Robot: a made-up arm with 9 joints. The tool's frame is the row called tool. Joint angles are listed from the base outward.
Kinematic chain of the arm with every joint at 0, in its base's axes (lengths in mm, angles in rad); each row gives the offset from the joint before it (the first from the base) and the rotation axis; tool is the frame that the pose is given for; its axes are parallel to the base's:
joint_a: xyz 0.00 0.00 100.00 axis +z
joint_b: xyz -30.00 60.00 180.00 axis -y
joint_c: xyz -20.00 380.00 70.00 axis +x
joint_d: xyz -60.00 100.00 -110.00 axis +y
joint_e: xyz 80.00 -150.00 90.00 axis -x
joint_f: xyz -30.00 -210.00 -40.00 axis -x
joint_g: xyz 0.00 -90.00 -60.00 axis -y
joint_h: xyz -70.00 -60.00 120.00 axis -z
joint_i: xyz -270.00 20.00 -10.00 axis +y
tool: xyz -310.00 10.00 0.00
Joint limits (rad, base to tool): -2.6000..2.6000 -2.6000..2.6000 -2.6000..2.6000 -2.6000..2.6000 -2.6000..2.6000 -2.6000..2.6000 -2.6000..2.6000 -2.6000..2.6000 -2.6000..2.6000
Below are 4 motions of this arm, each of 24 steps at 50 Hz.
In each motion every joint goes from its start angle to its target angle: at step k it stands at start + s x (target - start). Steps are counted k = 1, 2, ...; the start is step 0. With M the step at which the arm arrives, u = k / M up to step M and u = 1 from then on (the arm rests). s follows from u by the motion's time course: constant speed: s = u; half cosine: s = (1 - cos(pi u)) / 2; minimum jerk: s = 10 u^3 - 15 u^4 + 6 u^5.
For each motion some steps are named. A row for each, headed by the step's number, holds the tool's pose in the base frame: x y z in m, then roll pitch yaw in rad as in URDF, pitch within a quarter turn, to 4 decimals.
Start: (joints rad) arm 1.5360 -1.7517 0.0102 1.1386 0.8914 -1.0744 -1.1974 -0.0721 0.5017
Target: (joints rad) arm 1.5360 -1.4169 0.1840 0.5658 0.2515 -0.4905 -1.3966 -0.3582 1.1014
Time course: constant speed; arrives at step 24
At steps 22, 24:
22: 0.2049 0.1145 -0.1975 -2.5495 -1.2470 -2.8737
24: 0.2062 0.1057 -0.1829 -2.6402 -1.2634 -2.8396

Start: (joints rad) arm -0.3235 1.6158 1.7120 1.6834 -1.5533 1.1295 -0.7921 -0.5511 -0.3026
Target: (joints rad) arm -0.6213 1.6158 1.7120 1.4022 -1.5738 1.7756 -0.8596 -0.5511 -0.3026
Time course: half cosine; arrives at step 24
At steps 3, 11, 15, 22, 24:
3: 0.5378 0.1298 0.3010 0.7843 0.2610 2.0397
11: 0.4923 0.0880 0.3960 0.5235 0.3406 1.8681
15: 0.4403 0.0622 0.4481 0.3477 0.3822 1.7267
22: 0.3629 0.0414 0.4935 0.1423 0.4125 1.5397
24: 0.3579 0.0406 0.4956 0.1302 0.4136 1.5280

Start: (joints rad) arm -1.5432 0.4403 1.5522 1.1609 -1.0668 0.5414 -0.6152 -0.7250 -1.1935
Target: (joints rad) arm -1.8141 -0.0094 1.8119 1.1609 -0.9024 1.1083 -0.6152 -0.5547 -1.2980
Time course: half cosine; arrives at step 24
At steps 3, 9, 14, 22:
3: 0.3215 0.3182 -0.2708 2.4399 -0.2983 -1.0736
9: 0.3409 0.2839 -0.2364 2.3641 -0.3165 -1.1513
14: 0.3648 0.2443 -0.1928 2.2789 -0.3408 -1.2632
22: 0.3902 0.2018 -0.1413 2.1878 -0.3683 -1.4102

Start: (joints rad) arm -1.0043 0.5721 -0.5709 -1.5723 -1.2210 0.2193 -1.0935 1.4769 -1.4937
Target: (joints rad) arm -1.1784 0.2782 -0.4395 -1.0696 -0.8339 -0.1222 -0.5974 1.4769 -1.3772
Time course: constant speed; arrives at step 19
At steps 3, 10, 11, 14, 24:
3: 0.3287 0.1585 0.0879 2.7549 -0.9081 2.0488
10: 0.3393 0.1858 0.0714 2.2909 -1.0731 2.4078
11: 0.3413 0.1903 0.0706 2.2054 -1.0855 2.4753
14: 0.3480 0.2039 0.0704 1.9343 -1.1019 2.6877
24: 0.3622 0.2258 0.0784 1.5053 -1.0646 3.0037

